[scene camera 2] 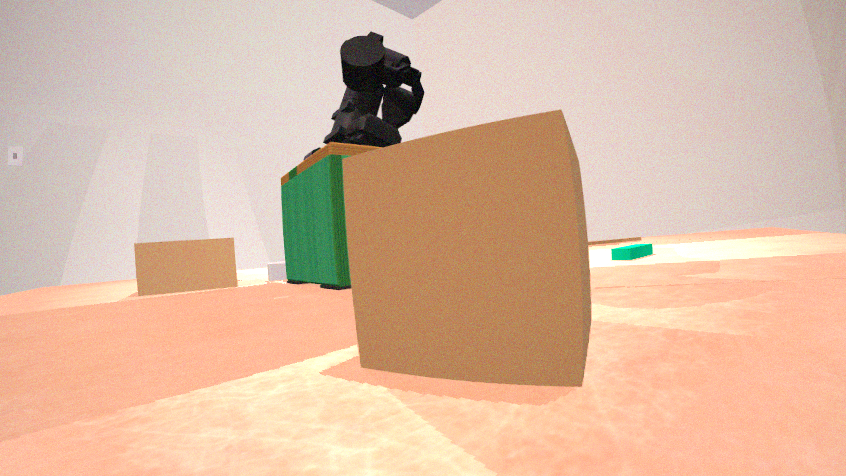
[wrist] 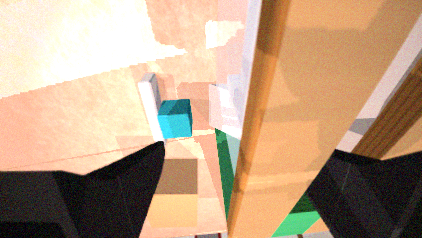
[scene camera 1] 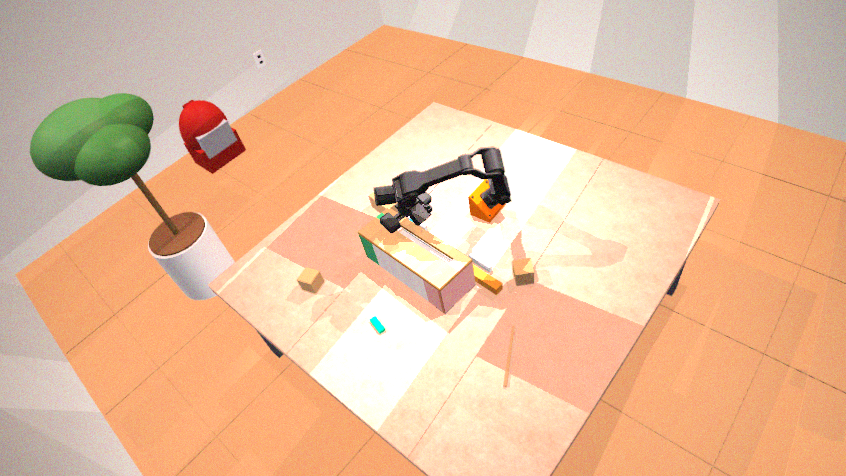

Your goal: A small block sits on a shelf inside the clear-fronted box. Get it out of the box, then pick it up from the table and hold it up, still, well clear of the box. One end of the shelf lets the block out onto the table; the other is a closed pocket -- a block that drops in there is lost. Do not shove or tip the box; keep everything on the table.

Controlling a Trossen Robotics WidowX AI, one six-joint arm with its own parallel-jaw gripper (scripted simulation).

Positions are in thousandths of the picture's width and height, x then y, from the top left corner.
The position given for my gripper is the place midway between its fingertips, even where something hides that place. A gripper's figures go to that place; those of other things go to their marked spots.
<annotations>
My gripper (wrist: 530,607) is 0.11 m from the lens. A cyan block (wrist: 416,502): 0.17 m from the lens.
</annotations>
